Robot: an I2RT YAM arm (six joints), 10 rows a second.
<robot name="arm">
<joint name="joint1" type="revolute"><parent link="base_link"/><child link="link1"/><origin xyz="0.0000 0.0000 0.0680" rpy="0.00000 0.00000 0.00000"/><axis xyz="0 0 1"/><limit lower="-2.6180" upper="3.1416"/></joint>
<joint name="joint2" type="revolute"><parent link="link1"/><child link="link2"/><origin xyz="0.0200 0.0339 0.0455" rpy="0.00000 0.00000 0.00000"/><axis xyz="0 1 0"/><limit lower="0.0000" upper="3.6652"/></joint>
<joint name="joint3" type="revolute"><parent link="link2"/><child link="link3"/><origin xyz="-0.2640 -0.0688 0.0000" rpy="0.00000 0.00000 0.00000"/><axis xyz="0 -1 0"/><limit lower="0.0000" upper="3.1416"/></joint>
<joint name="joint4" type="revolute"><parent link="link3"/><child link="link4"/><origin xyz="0.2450 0.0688 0.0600" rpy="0.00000 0.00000 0.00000"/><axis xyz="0 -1 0"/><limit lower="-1.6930" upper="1.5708"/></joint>
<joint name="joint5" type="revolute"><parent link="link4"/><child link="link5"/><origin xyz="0.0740 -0.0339 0.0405" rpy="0.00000 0.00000 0.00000"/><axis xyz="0 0 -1"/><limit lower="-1.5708" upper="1.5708"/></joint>
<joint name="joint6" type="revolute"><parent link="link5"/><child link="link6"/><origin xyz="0.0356 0.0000 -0.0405" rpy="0.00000 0.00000 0.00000"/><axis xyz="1 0 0"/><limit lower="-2.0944" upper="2.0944"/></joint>
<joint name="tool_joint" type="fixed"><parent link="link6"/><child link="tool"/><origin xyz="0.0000 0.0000 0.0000" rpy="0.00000 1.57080 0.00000"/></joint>
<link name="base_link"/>
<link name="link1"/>
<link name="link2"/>
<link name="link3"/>
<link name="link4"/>
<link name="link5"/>
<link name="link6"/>
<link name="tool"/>
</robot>
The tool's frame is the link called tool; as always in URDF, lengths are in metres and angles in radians.
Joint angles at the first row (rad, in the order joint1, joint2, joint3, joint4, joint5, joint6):
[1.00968, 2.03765, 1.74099, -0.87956, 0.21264, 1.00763]
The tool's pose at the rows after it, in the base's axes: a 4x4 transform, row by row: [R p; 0 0 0 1], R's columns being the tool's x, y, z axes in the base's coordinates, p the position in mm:
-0.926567, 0.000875, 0.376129, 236.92; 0.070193, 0.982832, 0.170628, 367.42; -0.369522, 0.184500, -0.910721, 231.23; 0, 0, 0, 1
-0.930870, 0.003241, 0.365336, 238.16; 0.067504, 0.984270, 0.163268, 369.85; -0.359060, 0.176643, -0.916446, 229.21; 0, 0, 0, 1
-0.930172, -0.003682, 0.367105, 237.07; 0.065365, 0.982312, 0.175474, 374.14; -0.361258, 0.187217, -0.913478, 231.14; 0, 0, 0, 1
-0.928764, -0.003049, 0.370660, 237.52; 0.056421, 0.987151, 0.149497, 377.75; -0.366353, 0.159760, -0.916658, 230.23; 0, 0, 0, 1
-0.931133, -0.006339, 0.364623, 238.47; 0.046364, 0.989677, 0.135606, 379.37; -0.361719, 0.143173, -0.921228, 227.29; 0, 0, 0, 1
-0.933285, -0.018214, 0.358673, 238.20; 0.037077, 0.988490, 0.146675, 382.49; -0.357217, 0.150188, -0.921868, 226.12; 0, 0, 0, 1
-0.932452, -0.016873, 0.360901, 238.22; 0.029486, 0.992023, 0.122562, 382.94; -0.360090, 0.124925, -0.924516, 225.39; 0, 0, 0, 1
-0.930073, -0.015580, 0.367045, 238.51; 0.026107, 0.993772, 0.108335, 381.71; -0.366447, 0.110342, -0.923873, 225.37; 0, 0, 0, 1
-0.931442, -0.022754, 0.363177, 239.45; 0.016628, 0.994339, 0.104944, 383.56; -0.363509, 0.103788, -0.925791, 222.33; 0, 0, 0, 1
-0.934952, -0.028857, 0.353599, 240.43; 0.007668, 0.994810, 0.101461, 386.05; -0.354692, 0.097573, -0.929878, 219.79; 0, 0, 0, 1
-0.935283, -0.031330, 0.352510, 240.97; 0.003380, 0.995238, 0.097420, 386.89; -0.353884, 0.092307, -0.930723, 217.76; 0, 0, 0, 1
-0.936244, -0.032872, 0.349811, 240.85; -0.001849, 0.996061, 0.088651, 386.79; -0.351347, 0.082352, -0.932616, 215.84; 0, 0, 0, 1
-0.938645, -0.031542, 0.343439, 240.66; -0.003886, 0.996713, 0.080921, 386.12; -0.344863, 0.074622, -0.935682, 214.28; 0, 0, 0, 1
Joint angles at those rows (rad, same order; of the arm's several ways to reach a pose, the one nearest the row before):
[1.01681, 2.07208, 1.78386, -0.92240, 0.23219, 1.01156]
[1.01689, 2.08965, 1.80459, -0.93911, 0.22677, 1.01395]
[1.02388, 2.09775, 1.82310, -0.93907, 0.22417, 1.01550]
[1.02867, 2.12195, 1.85933, -0.97298, 0.24276, 1.01525]
[1.02888, 2.13783, 1.87454, -0.98852, 0.24488, 1.01013]
[1.03219, 2.14655, 1.88315, -0.98311, 0.23481, 1.00342]
[1.03383, 2.15787, 1.90032, -1.00936, 0.25001, 1.00191]
[1.03285, 2.15794, 1.90099, -1.01849, 0.26271, 0.99902]
[1.03304, 2.17006, 1.90888, -1.01973, 0.26113, 0.99153]
[1.03350, 2.18651, 1.92642, -1.02996, 0.25459, 0.98635]
[1.03351, 2.19331, 1.92977, -1.03075, 0.25576, 0.98326]
[1.03380, 2.19738, 1.92973, -1.03612, 0.25808, 0.98098]
[1.03328, 2.19954, 1.92827, -1.04308, 0.25638, 0.98174]

